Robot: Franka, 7 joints.
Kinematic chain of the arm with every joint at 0, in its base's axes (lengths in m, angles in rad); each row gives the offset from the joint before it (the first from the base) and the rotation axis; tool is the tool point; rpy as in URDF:
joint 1: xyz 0 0 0.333 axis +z
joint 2: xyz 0 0 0 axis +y
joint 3: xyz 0 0 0.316 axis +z
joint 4: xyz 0.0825 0 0 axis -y
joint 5: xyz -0.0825 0 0.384 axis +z
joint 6: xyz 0 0 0 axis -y
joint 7: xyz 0.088 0 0 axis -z
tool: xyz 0 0 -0.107 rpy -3.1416 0 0
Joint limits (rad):
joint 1: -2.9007..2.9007
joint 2: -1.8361..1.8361
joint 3: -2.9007..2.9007
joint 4: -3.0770..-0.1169
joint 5: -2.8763..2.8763
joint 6: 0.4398..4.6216
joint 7: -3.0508..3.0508
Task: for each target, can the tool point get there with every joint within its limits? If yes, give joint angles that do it. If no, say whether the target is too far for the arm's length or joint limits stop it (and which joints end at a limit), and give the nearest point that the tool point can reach.
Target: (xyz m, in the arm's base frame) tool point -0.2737 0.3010 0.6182
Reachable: yes | joints -2.3600 1.4602 -2.0272 -2.4227 1.2501 3.0799 -1.7422
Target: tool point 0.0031 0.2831 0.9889
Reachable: yes | joints -1.4606 -1.3749 0.1391 -1.4992 -0.9873 2.0280 -0.6005
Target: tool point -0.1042 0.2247 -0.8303
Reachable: no: too far | nearest point -0.1112 0.2399 -0.3604 | short by 0.470 m
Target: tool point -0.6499 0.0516 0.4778
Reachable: yes | joints -2.2422 0.4404 -1.1786 -1.7613 1.2481 2.1411 0.4786
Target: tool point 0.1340 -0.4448 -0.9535
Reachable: no: too far | nearest point 0.1061 -0.3522 -0.3540 | short by 0.607 m
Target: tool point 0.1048 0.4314 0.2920
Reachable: yes | joints 2.0904 0.2082 -1.0266 -2.5731 1.9928 1.2235 -0.8162
